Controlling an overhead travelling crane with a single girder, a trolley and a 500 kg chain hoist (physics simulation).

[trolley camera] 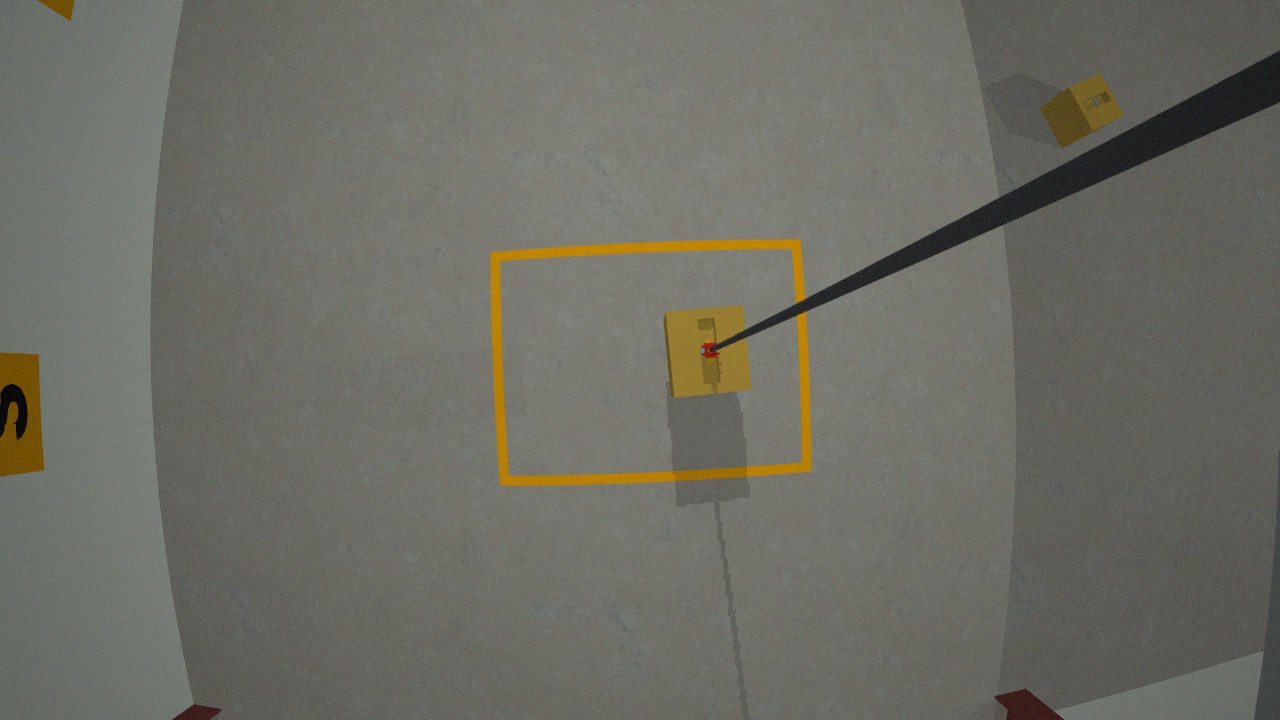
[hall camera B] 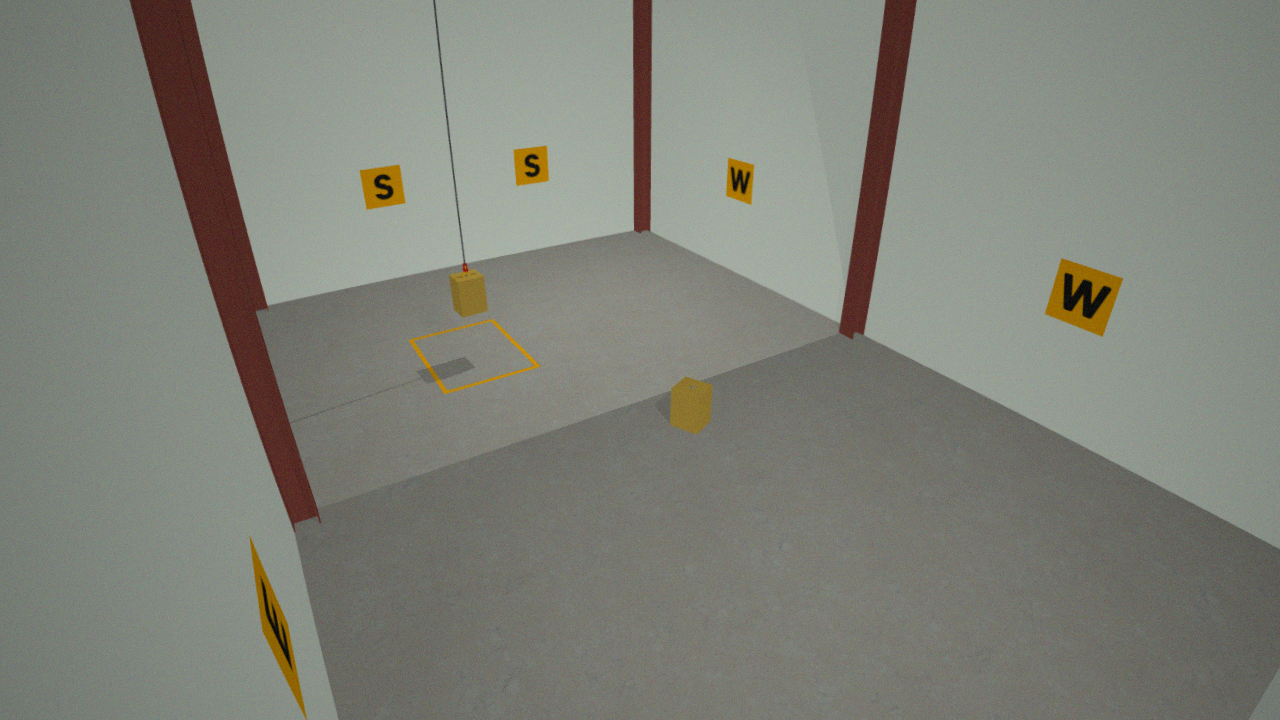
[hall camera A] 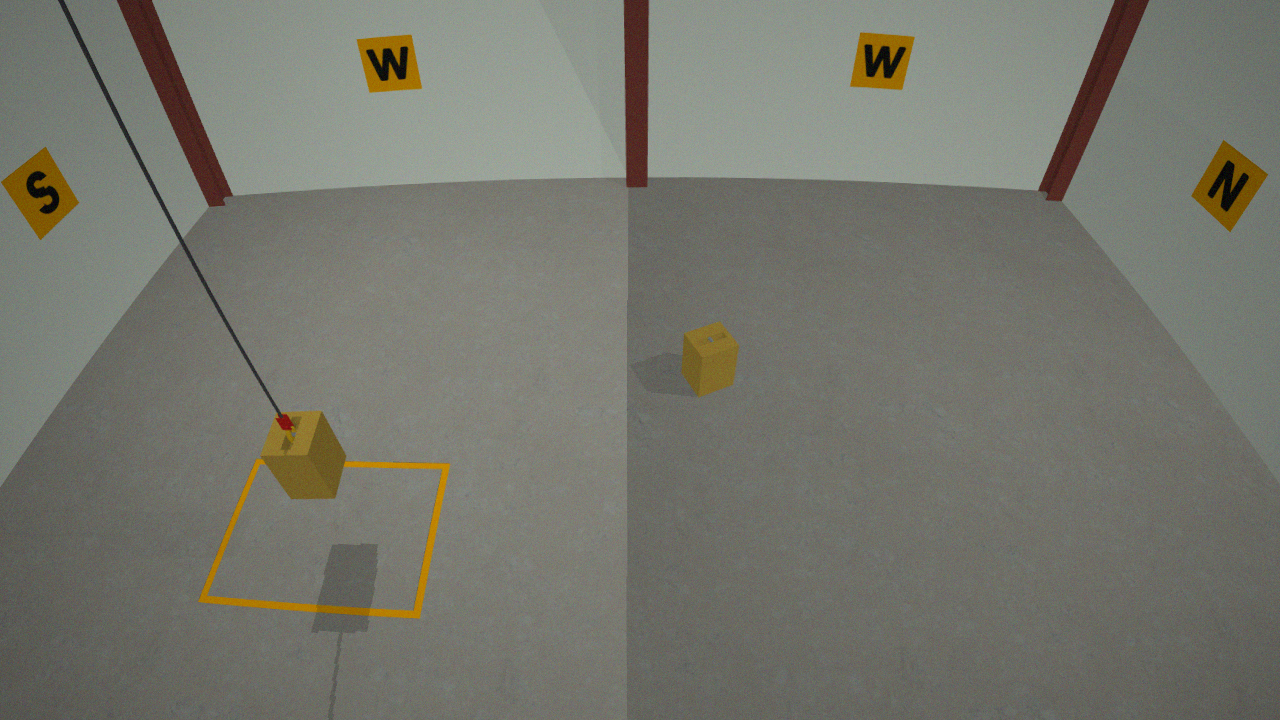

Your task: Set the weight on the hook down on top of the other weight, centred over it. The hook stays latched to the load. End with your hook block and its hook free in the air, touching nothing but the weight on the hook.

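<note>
My red hook block hangs on the chain, with its hook latched to a yellow weight. This weight hangs upright in the air, and its shadow lies on the floor apart from it. The other yellow weight stands upright on the floor, well to the north and a little west of the hanging one, turned at an angle to it. A slot with a bar shows in its top. The hook itself is small and partly hidden in the hanging weight's top slot.
An orange rectangle is marked on the floor below the hanging weight. The chain runs up from the hook block. Walls with letter signs and red columns stand around the floor.
</note>
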